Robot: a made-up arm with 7 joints. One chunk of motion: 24 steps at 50 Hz.
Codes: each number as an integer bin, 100 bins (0 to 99) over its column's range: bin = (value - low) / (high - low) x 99, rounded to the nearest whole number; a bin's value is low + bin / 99 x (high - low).
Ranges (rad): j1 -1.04..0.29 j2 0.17..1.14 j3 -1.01..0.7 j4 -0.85..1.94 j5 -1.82..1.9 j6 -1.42..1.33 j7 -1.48..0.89
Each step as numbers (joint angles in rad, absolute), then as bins.
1 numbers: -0.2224 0.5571 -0.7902 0.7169 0.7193 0.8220 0.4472
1 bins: 61 40 13 56 68 81 81
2 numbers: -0.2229 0.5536 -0.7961 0.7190 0.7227 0.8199 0.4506
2 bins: 61 39 12 56 68 81 81
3 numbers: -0.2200 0.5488 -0.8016 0.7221 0.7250 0.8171 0.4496
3 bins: 61 39 12 56 68 81 81
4 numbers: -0.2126 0.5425 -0.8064 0.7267 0.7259 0.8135 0.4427
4 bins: 62 38 12 56 68 80 80
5 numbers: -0.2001 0.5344 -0.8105 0.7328 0.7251 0.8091 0.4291
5 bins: 63 37 12 56 68 80 80
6 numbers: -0.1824 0.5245 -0.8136 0.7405 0.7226 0.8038 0.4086
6 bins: 64 36 11 56 68 80 79
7 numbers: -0.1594 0.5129 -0.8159 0.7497 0.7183 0.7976 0.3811
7 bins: 66 35 11 57 68 80 78
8 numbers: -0.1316 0.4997 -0.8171 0.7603 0.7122 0.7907 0.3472
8 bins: 68 34 11 57 67 80 76
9 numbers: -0.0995 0.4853 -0.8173 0.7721 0.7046 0.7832 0.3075
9 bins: 70 32 11 58 67 79 75
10 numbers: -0.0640 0.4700 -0.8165 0.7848 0.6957 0.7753 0.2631
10 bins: 73 31 11 58 67 79 73
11 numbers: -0.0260 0.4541 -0.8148 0.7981 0.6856 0.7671 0.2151
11 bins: 75 29 11 58 67 79 71
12 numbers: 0.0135 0.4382 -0.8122 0.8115 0.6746 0.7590 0.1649
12 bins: 78 27 11 59 66 78 69
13 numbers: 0.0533 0.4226 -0.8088 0.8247 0.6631 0.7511 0.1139
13 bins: 81 26 12 59 66 78 67
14 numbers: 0.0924 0.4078 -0.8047 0.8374 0.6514 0.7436 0.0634
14 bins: 84 24 12 60 66 78 64
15 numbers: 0.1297 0.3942 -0.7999 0.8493 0.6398 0.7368 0.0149
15 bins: 87 23 12 60 65 78 62
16 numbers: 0.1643 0.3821 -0.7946 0.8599 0.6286 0.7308 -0.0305
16 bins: 90 22 12 61 65 77 61
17 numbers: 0.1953 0.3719 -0.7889 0.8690 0.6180 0.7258 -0.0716
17 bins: 92 21 13 61 65 77 59
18 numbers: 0.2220 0.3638 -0.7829 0.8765 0.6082 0.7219 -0.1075
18 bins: 94 20 13 61 65 77 57
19 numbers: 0.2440 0.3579 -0.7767 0.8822 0.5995 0.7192 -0.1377
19 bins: 96 19 14 61 64 77 56
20 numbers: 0.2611 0.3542 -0.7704 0.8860 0.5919 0.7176 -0.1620
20 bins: 97 19 14 62 64 77 55
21 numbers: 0.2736 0.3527 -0.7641 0.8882 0.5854 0.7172 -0.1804
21 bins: 98 19 14 62 64 77 54
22 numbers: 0.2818 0.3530 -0.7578 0.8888 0.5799 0.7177 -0.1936
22 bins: 98 19 15 62 64 77 54
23 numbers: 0.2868 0.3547 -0.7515 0.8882 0.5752 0.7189 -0.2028
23 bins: 99 19 15 62 64 77 53
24 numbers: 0.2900 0.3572 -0.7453 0.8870 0.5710 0.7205 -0.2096
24 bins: 99 19 15 62 64 77 53
